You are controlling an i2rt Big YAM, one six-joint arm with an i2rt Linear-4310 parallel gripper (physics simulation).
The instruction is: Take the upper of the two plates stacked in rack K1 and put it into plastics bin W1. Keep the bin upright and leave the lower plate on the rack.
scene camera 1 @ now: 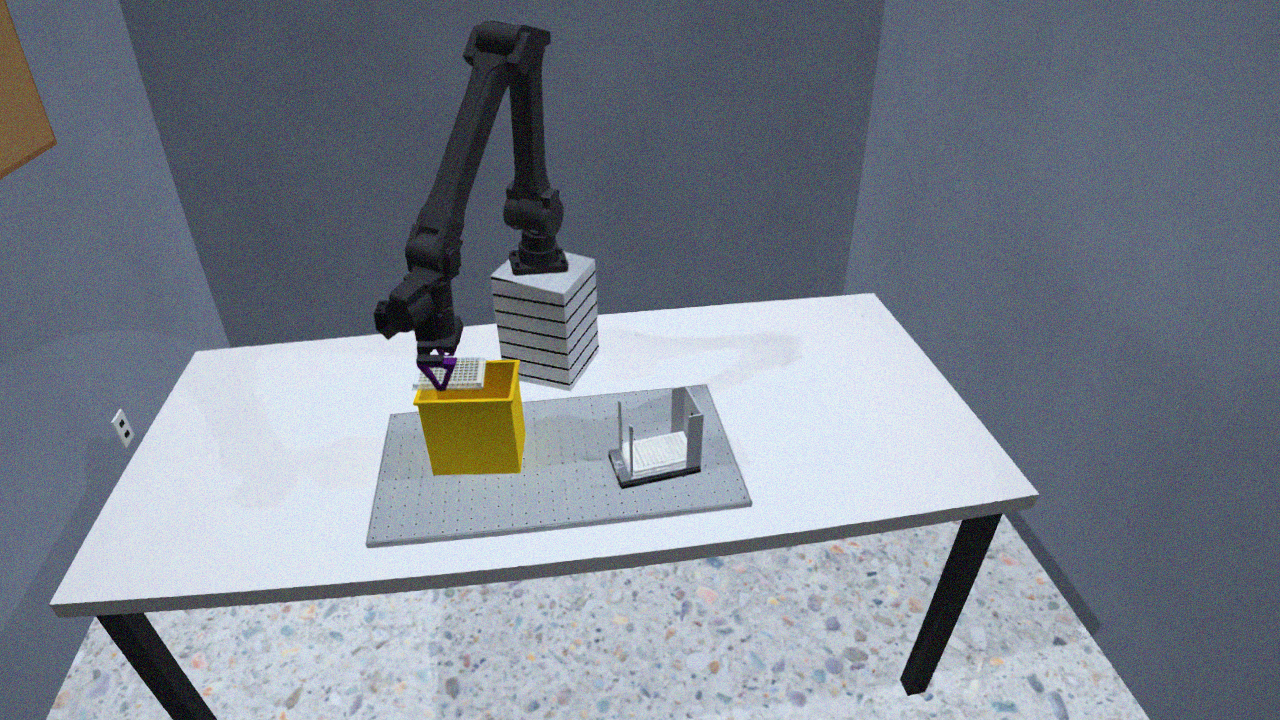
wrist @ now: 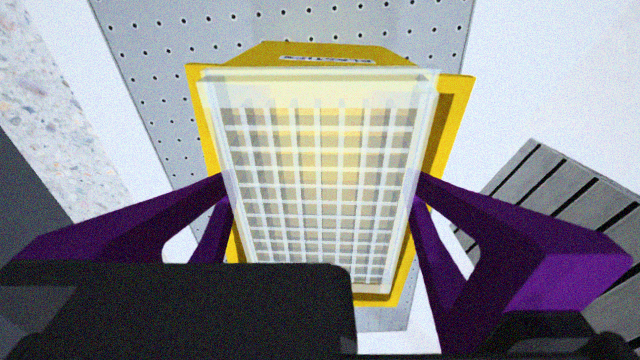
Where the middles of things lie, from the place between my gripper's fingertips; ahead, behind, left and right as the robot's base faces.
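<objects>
That yellow plastics bin W1 (scene camera 1: pixel 466 431), it's 100 mm below my hand, and it's also 10 mm ahead of the hand and 40 mm to the left of it.
</objects>
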